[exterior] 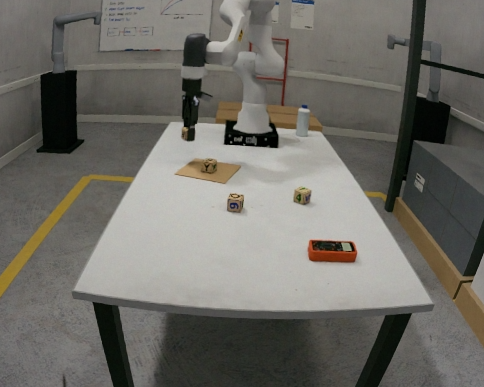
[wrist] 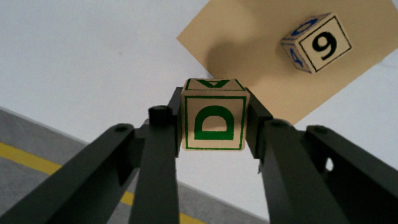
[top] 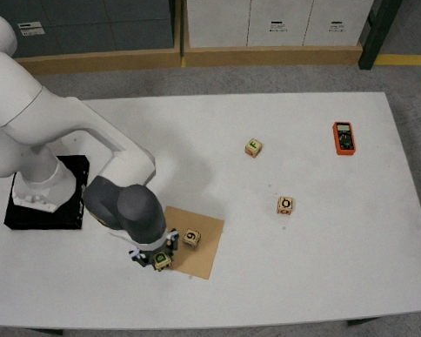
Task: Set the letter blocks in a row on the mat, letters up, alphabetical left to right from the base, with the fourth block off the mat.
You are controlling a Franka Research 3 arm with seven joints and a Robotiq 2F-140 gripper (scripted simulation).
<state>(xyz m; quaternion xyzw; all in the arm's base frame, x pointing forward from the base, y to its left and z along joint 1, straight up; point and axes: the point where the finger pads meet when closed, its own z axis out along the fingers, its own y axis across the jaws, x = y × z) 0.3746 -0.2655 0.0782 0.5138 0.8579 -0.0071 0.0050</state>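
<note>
Right now my hand is 130 mm above the tan mat, 90 mm to the right of it and 60 mm short of it. From my hand the other things lie so: orange multimeter: 640 mm ahead, 460 mm to the left, 120 mm below; then block: 10 mm below; then white bottle: 560 mm behind, 540 mm to the left, 50 mm below.
</note>
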